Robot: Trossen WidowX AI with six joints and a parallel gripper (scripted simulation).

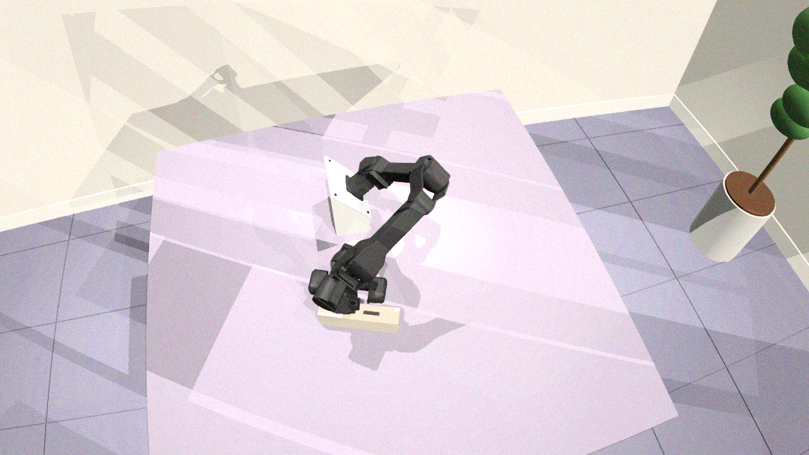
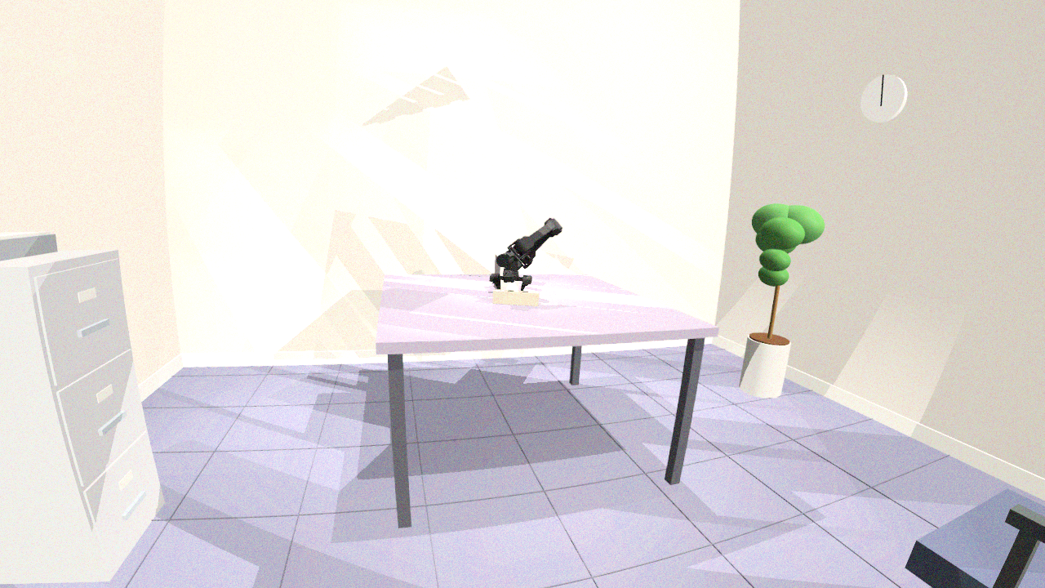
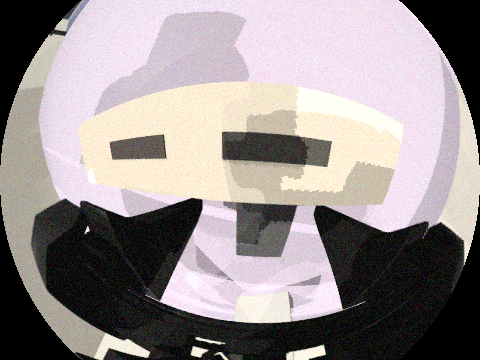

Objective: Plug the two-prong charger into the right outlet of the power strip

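My gripper tip is 20 mm short of the two-prong charger and 10 mm below it.
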